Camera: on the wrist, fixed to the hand. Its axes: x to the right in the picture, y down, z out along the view.
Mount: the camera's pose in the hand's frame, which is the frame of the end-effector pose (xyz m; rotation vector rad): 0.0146 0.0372 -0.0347 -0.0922 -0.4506 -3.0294
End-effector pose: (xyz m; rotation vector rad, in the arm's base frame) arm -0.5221 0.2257 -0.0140 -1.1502 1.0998 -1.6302
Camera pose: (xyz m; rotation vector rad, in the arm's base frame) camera -0.5536 0.2085 -0.0529 1.3093 1.1195 0.8384
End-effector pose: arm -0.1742 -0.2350 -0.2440 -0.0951 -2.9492 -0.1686
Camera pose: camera -0.1795 -0.2015 -0.2034 -2.7099 0.2295 0.3331
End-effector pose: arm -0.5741 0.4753 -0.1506 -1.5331 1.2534 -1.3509
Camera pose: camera -0.6159 0.4543 -0.1754 1.4640 1.5011 0.6857
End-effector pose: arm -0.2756 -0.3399 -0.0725 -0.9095 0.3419 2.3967
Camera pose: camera -0.2875 -0.3787 -0.1064 -0.0331 -0.8202 -0.3784
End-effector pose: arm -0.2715 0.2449 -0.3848 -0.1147 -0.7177 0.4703
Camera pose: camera -0.2531 0.2866 -0.4117 0.9677 -0.5808 -2.4787
